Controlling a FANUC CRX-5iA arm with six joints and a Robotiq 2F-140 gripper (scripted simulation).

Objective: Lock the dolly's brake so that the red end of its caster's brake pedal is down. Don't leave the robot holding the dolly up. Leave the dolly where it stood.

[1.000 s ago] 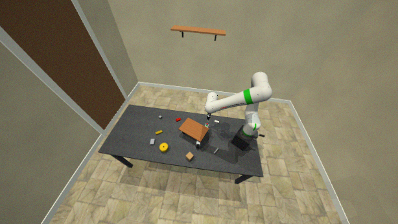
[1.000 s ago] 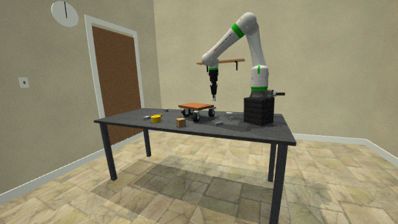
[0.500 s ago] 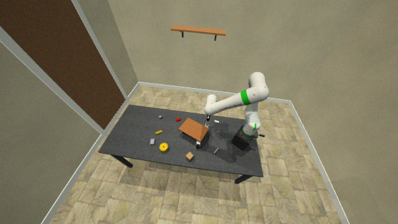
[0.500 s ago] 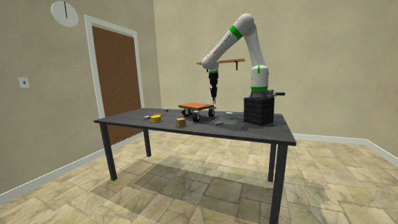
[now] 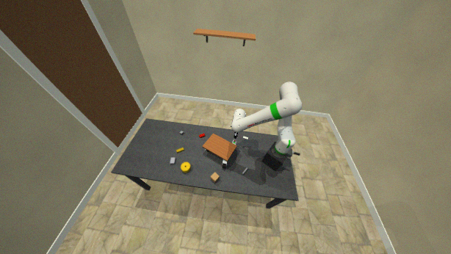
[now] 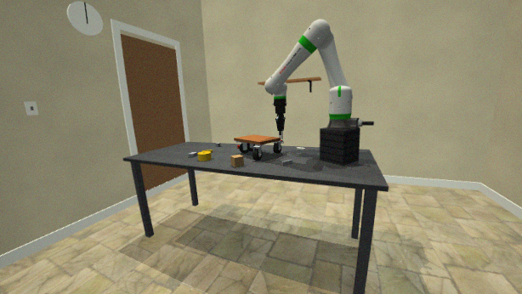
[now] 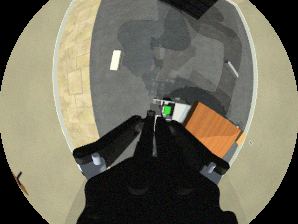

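The caster brake pedal is 10 mm to the left of my hand and 50 mm below it. From my hand the other things lie so: white piece 110 mm behind, 130 mm to the right, 130 mm below; then tan cube 80 mm ahead, 440 mm to the left, 100 mm below; then red block 390 mm ahead, 10 mm to the left, 120 mm below.
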